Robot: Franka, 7 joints.
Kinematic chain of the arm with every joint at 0, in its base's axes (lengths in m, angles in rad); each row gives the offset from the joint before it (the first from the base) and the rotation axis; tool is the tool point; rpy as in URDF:
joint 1: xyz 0 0 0.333 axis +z
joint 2: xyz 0 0 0 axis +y
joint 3: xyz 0 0 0.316 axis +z
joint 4: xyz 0.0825 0 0 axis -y
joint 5: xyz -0.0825 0 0.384 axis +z
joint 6: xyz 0 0 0 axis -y
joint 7: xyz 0.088 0 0 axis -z
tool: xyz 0 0 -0.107 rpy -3.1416 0 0
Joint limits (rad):
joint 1: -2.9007..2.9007
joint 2: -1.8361..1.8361
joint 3: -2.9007..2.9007
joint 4: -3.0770..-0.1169
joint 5: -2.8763..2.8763
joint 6: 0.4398..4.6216
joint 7: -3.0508..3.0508
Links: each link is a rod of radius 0.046 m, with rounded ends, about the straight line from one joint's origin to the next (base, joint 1, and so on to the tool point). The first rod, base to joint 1, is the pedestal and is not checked.
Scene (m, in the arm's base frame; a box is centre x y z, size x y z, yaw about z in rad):
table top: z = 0
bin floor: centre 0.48 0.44 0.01 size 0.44 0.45 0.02 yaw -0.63
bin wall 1: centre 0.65 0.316 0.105 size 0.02 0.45 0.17 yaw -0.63
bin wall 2: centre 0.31 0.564 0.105 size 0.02 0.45 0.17 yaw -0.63
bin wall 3: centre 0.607 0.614 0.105 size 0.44 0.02 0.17 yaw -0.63
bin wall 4: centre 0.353 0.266 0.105 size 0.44 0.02 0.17 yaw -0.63
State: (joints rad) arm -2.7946 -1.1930 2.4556 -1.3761 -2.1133 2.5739 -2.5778
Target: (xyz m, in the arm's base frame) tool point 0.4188 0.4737 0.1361
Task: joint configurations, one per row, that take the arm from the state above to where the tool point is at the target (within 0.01 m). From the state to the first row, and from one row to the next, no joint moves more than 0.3 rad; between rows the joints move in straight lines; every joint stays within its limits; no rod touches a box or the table.
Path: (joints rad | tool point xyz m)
1: -2.7712 -0.9138 2.5059 -1.5086 -2.3040 2.6707 -2.6424 | 0.7059 -0.0869 0.1931
2: -2.7479 -0.6345 2.5561 -1.6411 -2.4948 2.7675 -2.7070 | 0.6813 -0.0530 0.2921
3: -2.7245 -0.3553 2.6064 -1.7737 -2.6856 2.8643 -2.7716 | 0.6367 -0.0239 0.3821
4: -2.7011 -0.0760 2.6567 -1.9062 -2.8763 2.9612 -2.8363 | 0.5755 -0.0027 0.4602
5: -2.5150 -0.3035 2.7380 -1.8473 -2.6300 2.9313 -2.7501 | 0.5855 0.1793 0.3648
6: -2.3288 -0.5310 2.8194 -1.7884 -2.3837 2.9015 -2.6640 | 0.5300 0.3460 0.2546
7: -2.1426 -0.7585 2.9007 -1.7295 -2.1375 2.8716 -2.5778 | 0.4188 0.4737 0.1361

